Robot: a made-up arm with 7 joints. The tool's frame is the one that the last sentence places.
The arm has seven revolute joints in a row. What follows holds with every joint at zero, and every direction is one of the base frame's. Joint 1 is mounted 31 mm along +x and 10 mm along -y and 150 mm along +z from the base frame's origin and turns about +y. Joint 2 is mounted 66 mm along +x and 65 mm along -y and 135 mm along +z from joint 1 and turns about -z. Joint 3 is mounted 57 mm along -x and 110 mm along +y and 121 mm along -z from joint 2 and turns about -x. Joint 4 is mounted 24 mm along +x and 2 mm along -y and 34 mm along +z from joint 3 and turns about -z. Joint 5 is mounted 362 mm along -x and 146 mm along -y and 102 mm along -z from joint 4 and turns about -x. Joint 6 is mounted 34 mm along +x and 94 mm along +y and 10 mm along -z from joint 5 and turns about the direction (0.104, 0.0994, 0.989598). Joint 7 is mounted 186 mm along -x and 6 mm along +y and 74 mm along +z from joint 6 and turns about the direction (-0.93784, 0.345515, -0.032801). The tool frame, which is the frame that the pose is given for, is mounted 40 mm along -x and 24 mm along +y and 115 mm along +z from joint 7; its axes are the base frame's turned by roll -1.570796, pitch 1.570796 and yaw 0 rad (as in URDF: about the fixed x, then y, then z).
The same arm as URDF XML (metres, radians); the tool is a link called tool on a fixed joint. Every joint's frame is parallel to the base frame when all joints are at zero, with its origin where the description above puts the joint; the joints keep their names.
<robot name="arm">
<joint name="tool_fixed" type="fixed"><parent link="link7"/><child link="tool"/><origin xyz="-0.0400 0.0240 0.1150" rpy="-1.5708 1.5708 0.0000"/></joint>
<joint name="joint 7" type="continuous"><parent link="link6"/><child link="link7"/><origin xyz="-0.1860 0.0060 0.0740"/><axis xyz="-0.93784 0.345515 -0.032801"/></joint>
<joint name="joint 6" type="continuous"><parent link="link5"/><child link="link6"/><origin xyz="0.0340 0.0940 -0.0100"/><axis xyz="0.104 0.0994 0.989598"/></joint>
<joint name="joint 5" type="continuous"><parent link="link4"/><child link="link5"/><origin xyz="-0.3620 -0.1460 -0.1020"/><axis xyz="-1 0 0"/></joint>
<joint name="joint 4" type="continuous"><parent link="link3"/><child link="link4"/><origin xyz="0.0240 -0.0020 0.0340"/><axis xyz="0 0 -1"/></joint>
<joint name="joint 3" type="continuous"><parent link="link2"/><child link="link3"/><origin xyz="-0.0570 0.1100 -0.1210"/><axis xyz="-1 0 0"/></joint>
<joint name="joint 2" type="continuous"><parent link="link1"/><child link="link2"/><origin xyz="0.0660 -0.0650 0.1350"/><axis xyz="0 0 -1"/></joint>
<joint name="joint 1" type="continuous"><parent link="base"/><child link="link1"/><origin xyz="0.0310 -0.0100 0.1500"/><axis xyz="0 1 0"/></joint>
<link name="base"/>
<link name="link1"/>
<link name="link2"/>
<link name="link3"/>
<link name="link4"/>
<link name="link5"/>
<link name="link6"/>
<link name="link7"/>
<link name="tool"/>
</robot>

